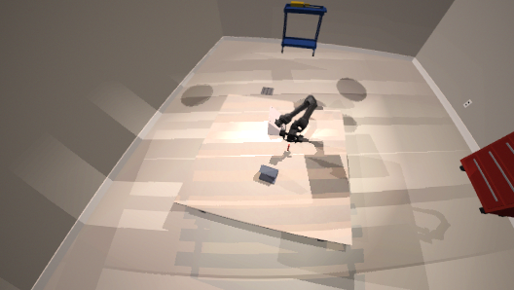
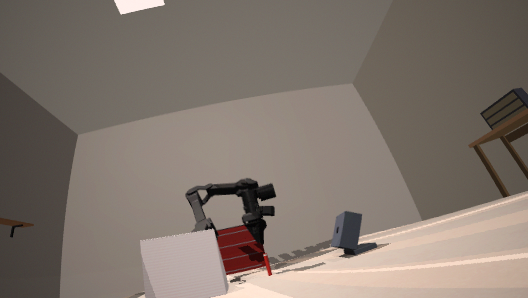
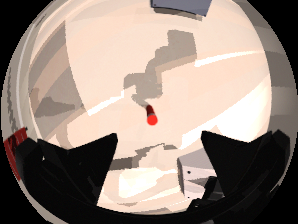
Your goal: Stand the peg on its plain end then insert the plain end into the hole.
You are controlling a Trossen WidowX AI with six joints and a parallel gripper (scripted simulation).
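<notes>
Right now my gripper tip is 6 cm above the red peg and 1 cm short of it. The rest, counted from my gripper tip: grey-blue sloped panel 28 cm ahead, 11 cm to the right, 4 cm below.
</notes>
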